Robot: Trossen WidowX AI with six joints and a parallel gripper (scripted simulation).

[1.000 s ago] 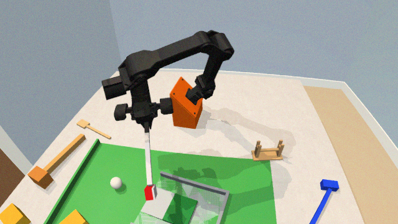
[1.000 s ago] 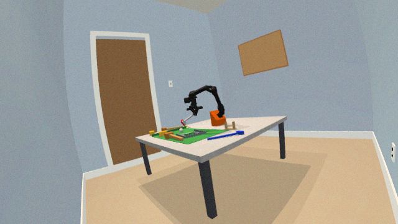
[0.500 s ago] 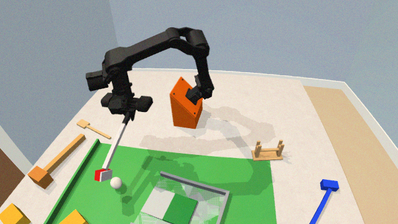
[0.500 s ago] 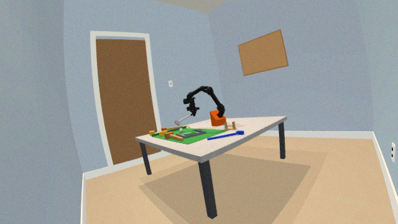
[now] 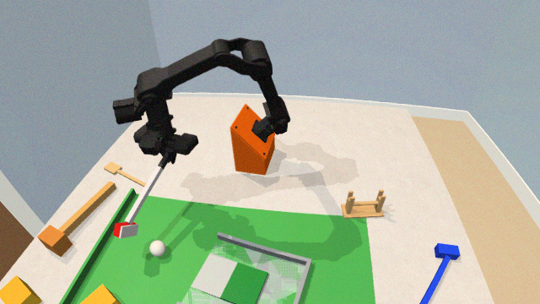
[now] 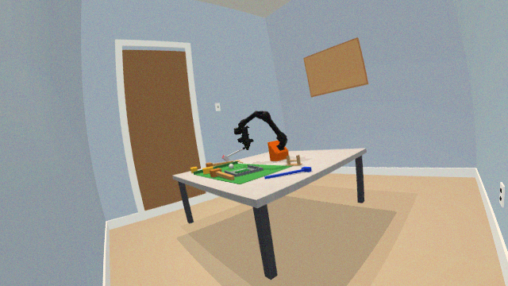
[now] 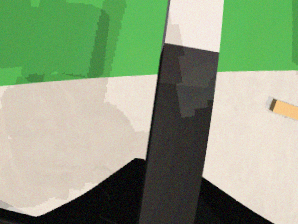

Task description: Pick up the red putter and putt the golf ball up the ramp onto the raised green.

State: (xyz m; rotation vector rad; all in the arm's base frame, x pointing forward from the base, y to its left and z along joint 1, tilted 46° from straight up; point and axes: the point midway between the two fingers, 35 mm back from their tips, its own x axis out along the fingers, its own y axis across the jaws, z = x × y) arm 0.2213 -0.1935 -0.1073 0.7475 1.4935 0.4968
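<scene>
My gripper tip is now 12 cm short of the red putter and 1 cm to the left of it. The rest, counted from my gripper tip: white golf ball (22 cm ahead, 3 cm to the left, 11 cm below); then green mat (26 cm ahead, 21 cm to the left, 13 cm below); then small wooden paddle (4 cm behind, 27 cm to the right, 13 cm below).
</scene>
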